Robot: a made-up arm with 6 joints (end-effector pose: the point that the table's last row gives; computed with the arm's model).
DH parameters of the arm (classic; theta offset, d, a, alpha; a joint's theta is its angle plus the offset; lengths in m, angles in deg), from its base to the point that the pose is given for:
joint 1: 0 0.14 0 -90
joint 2: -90 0 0.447 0
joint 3: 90 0.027 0 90
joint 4: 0 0.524 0 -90
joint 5: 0 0 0 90
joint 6: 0 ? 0 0
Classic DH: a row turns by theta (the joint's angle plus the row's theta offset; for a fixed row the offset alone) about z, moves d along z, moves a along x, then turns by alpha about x.
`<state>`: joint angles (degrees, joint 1 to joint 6).
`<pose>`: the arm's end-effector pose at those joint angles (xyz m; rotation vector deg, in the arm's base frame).
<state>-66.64 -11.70 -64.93 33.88 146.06 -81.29</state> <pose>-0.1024 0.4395 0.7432 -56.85 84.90 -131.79</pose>
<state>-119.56 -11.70 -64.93 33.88 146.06 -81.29</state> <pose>0.2889 0.3467 0.7432 12.16 -94.33 117.86</pose>
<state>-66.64 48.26 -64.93 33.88 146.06 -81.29</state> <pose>0.1925 -0.2435 0.8264 -65.00 134.77 -62.52</pose>
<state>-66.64 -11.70 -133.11 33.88 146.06 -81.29</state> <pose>-0.0753 0.3767 0.3111 -29.13 -1.89 -173.71</pose>
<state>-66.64 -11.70 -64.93 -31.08 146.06 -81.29</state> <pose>-0.1963 0.3983 0.7456 26.84 87.07 -110.98</pose>
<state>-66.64 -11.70 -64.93 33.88 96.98 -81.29</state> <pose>-0.1055 0.5510 0.8312 -47.74 20.09 -138.63</pose>
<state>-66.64 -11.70 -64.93 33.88 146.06 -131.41</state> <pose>-0.1024 0.4395 0.7432 82.20 -49.66 119.91</pose>
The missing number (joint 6, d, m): 0.171
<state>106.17 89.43 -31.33 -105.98 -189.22 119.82</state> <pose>-0.2080 0.7149 0.3386 100.26 64.32 -7.79</pose>
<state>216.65 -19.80 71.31 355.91 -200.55 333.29</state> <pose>-0.1234 -0.1201 0.7402 -146.19 -84.28 -46.22</pose>
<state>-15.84 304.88 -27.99 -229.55 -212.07 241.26</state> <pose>-0.6954 0.2972 0.3826 108.51 79.19 75.48</pose>
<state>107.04 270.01 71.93 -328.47 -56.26 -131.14</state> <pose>0.2663 -0.7071 0.6910 57.04 44.22 11.16</pose>
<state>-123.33 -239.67 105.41 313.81 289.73 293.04</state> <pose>0.0938 -0.1179 -0.5715 36.46 134.50 -33.90</pose>
